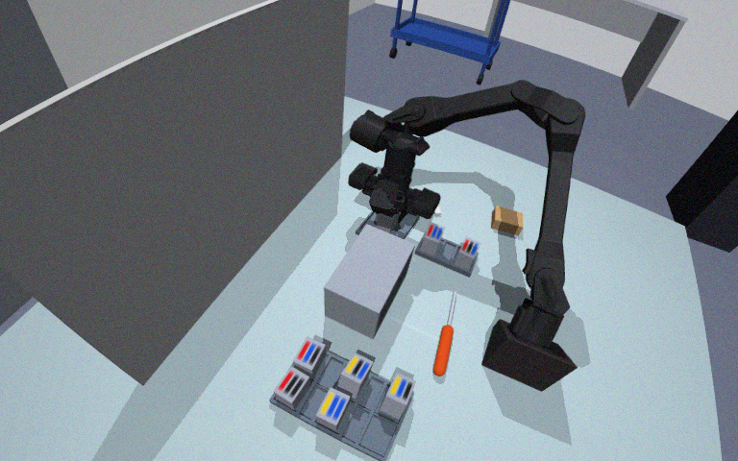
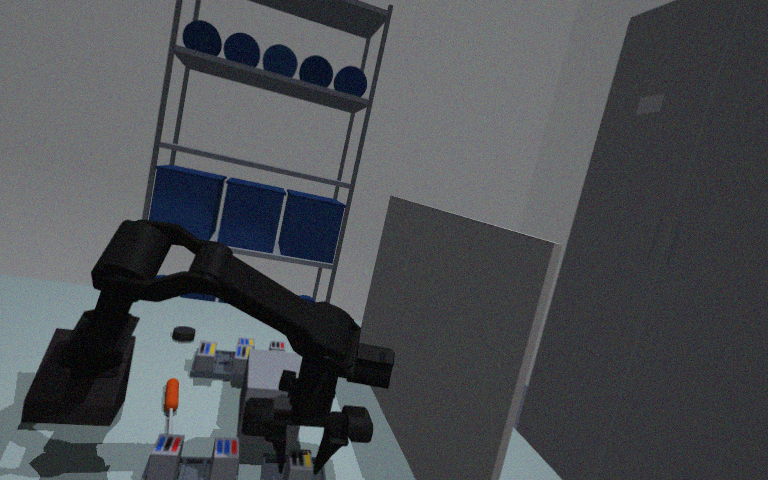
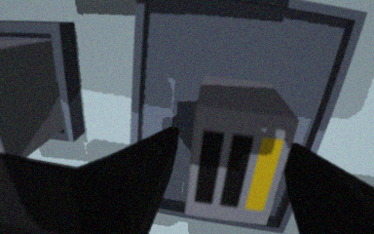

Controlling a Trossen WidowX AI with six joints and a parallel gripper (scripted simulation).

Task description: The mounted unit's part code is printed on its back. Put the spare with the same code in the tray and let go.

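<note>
My gripper tip is 1 cm below the grey spare. The rest, counted from my gripper tip: flat tray 2 cm below; then white bar 8 cm behind, 11 cm to the right, 2 cm below; then small rack 15 cm behind, 3 cm to the left, 2 cm below.
</note>
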